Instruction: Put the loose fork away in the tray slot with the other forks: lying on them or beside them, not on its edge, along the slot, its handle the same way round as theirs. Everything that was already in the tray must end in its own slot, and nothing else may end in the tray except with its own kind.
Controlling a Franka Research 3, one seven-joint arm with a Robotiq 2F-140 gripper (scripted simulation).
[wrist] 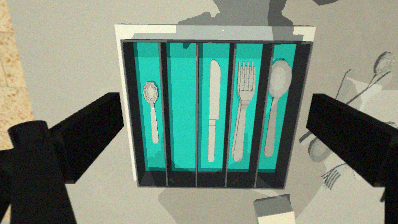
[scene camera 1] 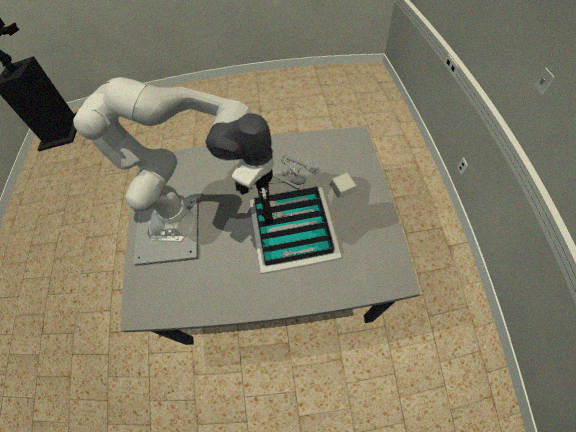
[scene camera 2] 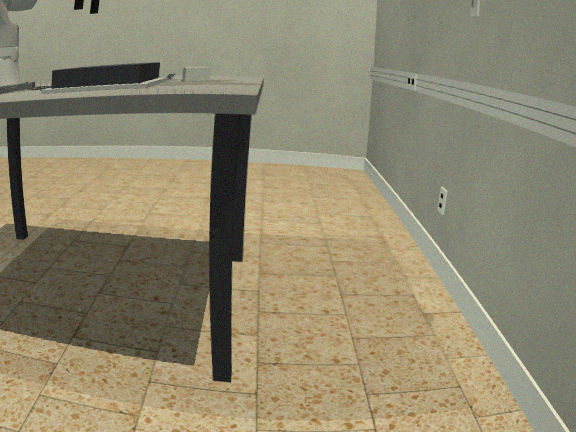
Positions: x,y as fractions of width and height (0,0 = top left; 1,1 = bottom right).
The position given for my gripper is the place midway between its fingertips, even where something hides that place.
Observation:
In view: my gripper (wrist: 0.54,0.49) and a knife (wrist: 0.54,0.32).

